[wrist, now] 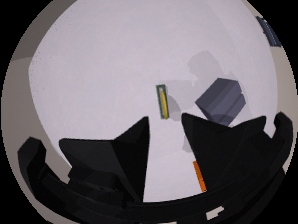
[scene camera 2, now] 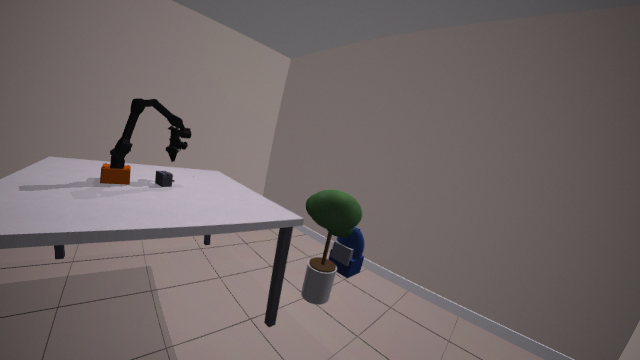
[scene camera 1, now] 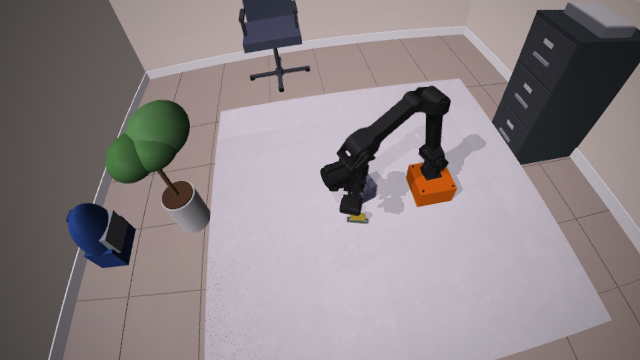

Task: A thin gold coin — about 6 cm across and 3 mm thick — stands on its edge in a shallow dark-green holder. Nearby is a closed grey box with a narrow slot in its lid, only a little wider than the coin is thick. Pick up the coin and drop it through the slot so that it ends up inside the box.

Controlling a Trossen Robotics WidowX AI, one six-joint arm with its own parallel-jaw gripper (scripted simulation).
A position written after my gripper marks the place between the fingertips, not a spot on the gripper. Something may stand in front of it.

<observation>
I see my gripper [scene camera 1: 353, 202].
My gripper shows as well in the wrist view [wrist: 165, 119].
</observation>
